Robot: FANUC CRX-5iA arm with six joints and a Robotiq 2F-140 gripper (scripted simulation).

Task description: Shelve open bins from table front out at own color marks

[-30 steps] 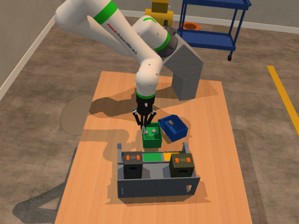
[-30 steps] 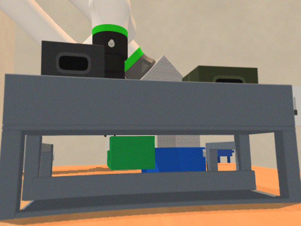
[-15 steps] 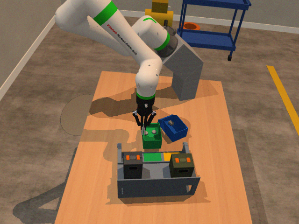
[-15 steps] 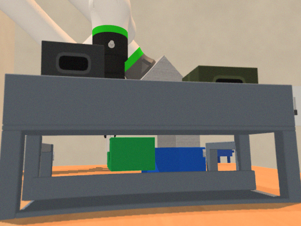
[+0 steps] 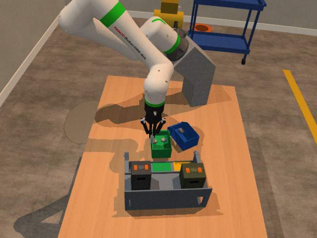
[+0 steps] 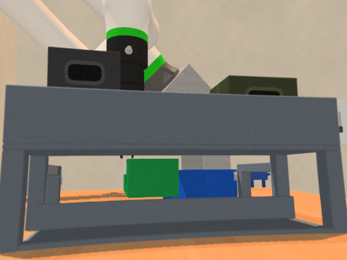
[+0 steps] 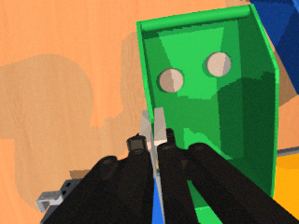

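Now: hand 1 cm past the green bin, 5 cm to the right of it and 4 cm above it. From my hand the other things lie so: black box: 29 cm ahead, 2 cm to the right, 6 cm above; then olive box: 25 cm ahead, 21 cm to the left, 5 cm above; then blue bin: 11 cm behind, 17 cm to the left, 6 cm below.
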